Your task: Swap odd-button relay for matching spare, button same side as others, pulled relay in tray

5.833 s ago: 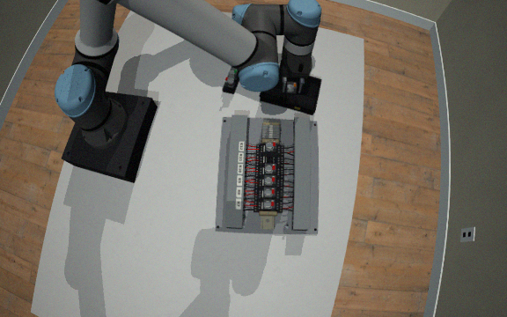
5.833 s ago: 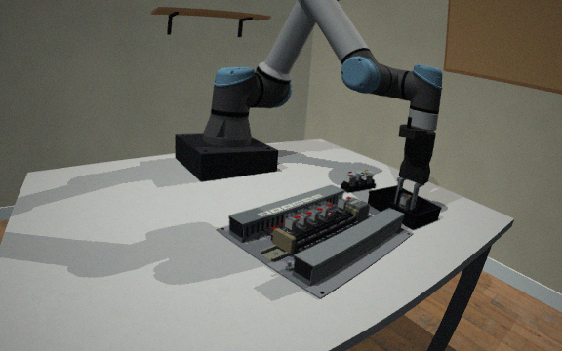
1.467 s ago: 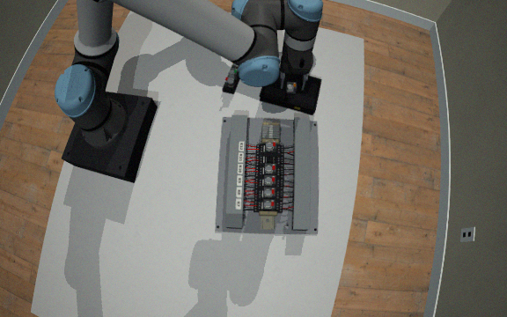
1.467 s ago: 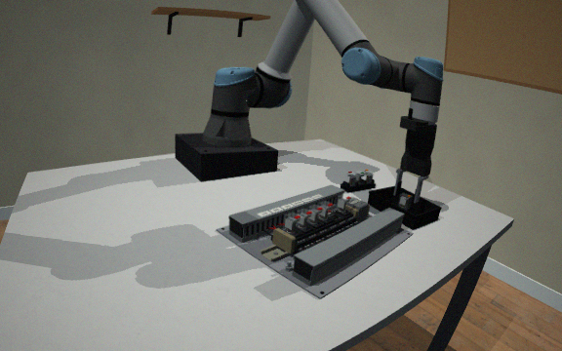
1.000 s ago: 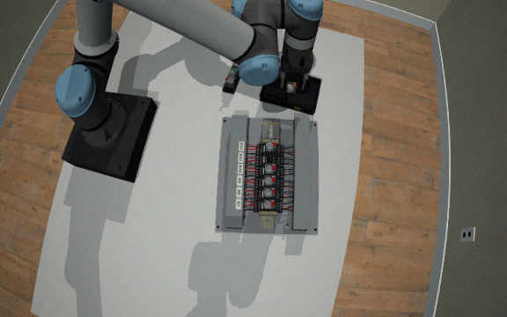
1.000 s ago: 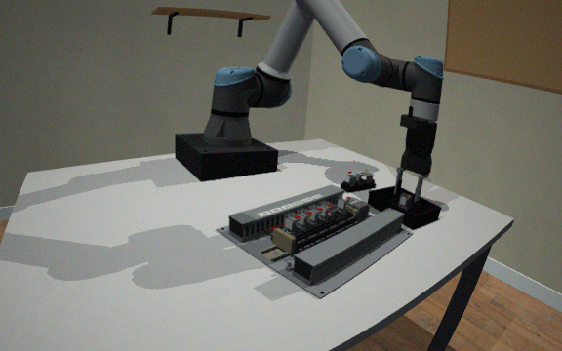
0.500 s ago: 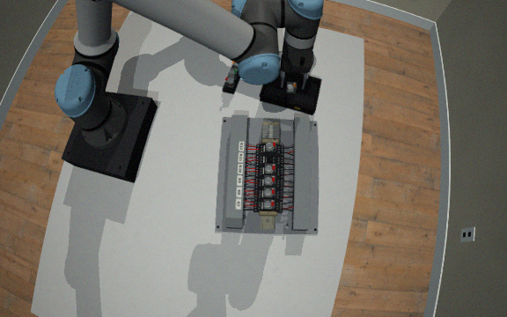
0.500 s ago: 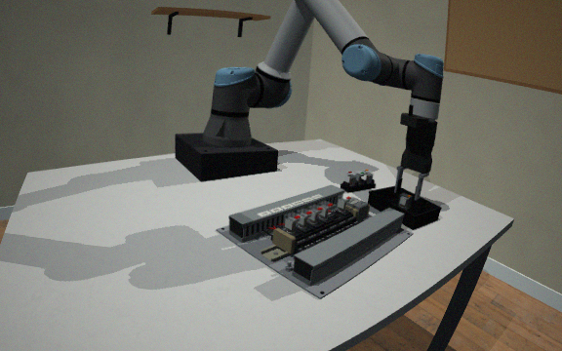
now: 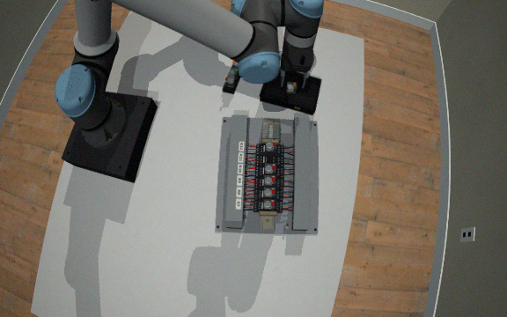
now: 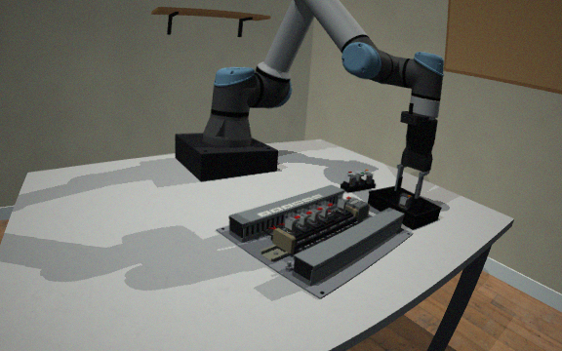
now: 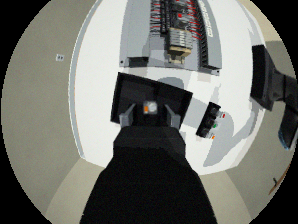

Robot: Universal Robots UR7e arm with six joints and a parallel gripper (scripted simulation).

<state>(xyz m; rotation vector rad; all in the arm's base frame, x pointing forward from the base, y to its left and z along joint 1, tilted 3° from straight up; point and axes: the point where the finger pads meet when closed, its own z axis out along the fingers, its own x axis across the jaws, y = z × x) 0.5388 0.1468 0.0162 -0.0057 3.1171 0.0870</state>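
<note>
Now: the black tray 5 cm below my hand.
</note>
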